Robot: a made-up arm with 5 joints.
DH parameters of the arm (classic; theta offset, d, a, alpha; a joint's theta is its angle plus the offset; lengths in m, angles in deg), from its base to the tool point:
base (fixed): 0 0.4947 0.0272 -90
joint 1: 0 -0.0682 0.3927 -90
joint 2: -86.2 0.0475 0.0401 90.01
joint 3: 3 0.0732 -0.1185 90.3
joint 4: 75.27 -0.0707 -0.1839 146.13
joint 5: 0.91 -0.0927 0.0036 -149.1
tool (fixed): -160.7 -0.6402 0 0
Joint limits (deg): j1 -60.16..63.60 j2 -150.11..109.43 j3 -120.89..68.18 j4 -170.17..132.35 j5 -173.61..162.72
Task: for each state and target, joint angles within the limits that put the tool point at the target. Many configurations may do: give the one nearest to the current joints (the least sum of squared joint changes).
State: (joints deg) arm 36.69 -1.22 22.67 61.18 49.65
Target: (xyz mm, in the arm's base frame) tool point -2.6 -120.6 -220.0
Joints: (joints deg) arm 26.96 -0.04 -2.86 59.92 31.54
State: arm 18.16 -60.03 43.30 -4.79 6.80
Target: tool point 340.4 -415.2 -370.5
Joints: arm 49.08 -48.25 41.87 -15.43 -4.84
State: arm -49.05 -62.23 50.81 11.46 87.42
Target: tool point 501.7 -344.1 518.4
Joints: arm -60.16 -14.95 66.21 12.01 107.00
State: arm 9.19 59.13 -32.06 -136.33 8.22
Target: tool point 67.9 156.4 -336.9
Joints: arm 31.39 64.27 -28.22 -132.47 10.51
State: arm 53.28 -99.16 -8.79 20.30 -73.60
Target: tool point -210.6 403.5 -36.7
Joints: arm 53.01 -86.24 -13.72 8.86 -83.38
